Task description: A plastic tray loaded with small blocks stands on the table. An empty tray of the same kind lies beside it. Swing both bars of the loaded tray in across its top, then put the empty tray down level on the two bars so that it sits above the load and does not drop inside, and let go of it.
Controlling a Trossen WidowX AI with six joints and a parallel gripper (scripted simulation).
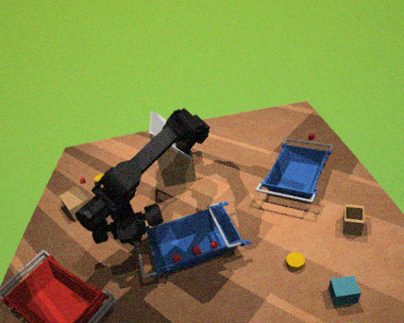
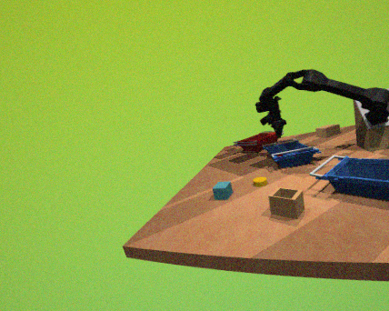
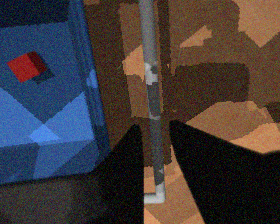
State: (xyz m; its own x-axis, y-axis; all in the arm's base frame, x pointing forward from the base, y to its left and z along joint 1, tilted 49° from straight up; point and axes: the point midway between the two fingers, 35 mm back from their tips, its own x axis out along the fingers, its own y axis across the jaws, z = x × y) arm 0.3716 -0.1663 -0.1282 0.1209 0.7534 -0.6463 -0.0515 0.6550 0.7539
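The blue tray lies 57 cm to the left of my gripper tip, 17 cm behind it and 5 cm below it. Round my gripper tip: brown box (62 cm to the left, 10 cm ahead, 8 cm below); then tan block (35 cm behind, 24 cm to the right, 6 cm below); then teal cube (47 cm to the left, 29 cm ahead, 7 cm below).
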